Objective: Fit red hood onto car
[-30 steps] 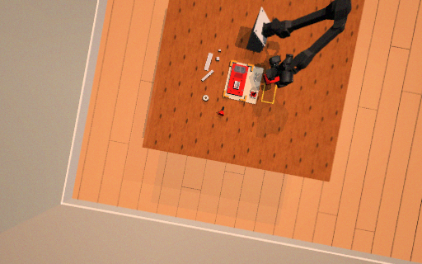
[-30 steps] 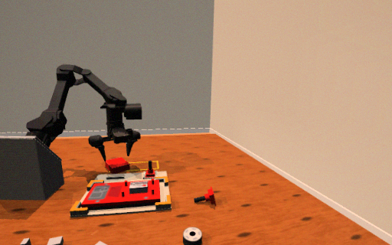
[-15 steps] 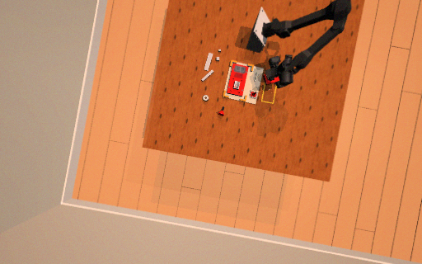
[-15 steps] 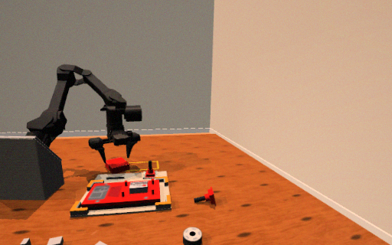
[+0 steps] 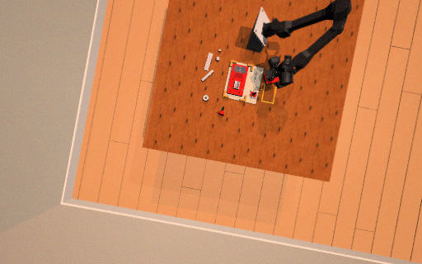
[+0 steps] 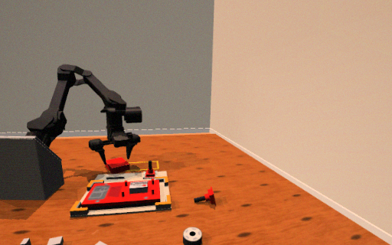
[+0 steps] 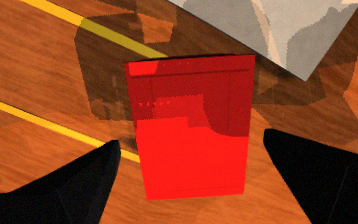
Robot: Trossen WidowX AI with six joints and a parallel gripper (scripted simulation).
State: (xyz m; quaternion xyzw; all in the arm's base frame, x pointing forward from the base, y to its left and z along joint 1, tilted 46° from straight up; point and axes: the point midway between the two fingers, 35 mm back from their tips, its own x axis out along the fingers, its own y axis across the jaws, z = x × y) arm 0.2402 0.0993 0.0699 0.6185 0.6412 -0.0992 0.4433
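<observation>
My gripper tip is now 1 cm above the red hood. Also, from my gripper tip: grey engine block (22 cm to the right, 9 cm ahead).
</observation>
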